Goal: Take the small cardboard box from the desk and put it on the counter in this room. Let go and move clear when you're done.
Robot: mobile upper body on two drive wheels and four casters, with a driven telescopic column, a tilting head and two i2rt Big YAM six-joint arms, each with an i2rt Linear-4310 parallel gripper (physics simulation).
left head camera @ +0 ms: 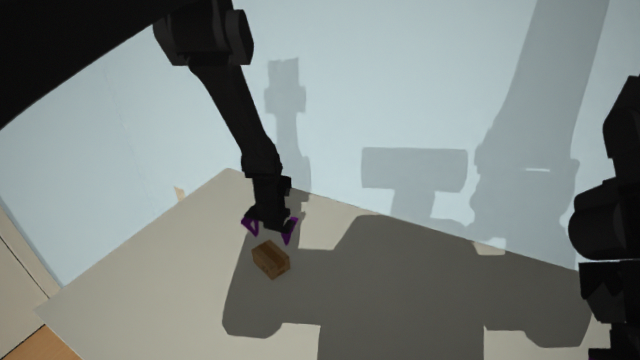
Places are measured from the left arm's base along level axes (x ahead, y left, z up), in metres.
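Pixels of known places: left gripper, fingertip midpoint: (271,239).
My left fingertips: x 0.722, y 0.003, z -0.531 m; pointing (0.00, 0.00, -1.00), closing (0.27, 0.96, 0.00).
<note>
Behind a point stands the place of what it marks.
The small cardboard box (270,260) @(z -0.516, x 0.633, y -0.012 m) rests on a pale flat top (145,280) @(z -0.566, x 0.575, y 0.321 m), inside the dark shadow near its back left corner. I cannot tell from this view whether that top is the desk or the counter. My left gripper (271,236) @(z -0.531, x 0.722, y 0.003 m) has its purple fingers spread, open and empty. It shows just above and behind the box in the picture; its exact height over the top is hard to judge. My right gripper is at the bottom right corner, mostly cut off by the frame, with a sliver of purple finger showing; it is open and apart from the box.
A pale blue wall (380,90) @(z -0.173, x 0.948, y -0.283 m) stands behind the top, with shadows of the arms and head on it. The top's back edge runs down to the right. A cream panel (20,300) @(z -1.073, x 0.746, y 1.259 m) and wood-coloured floor (45,347) @(z -1.286, x 0.646, y 1.166 m) show at the lower left.
</note>
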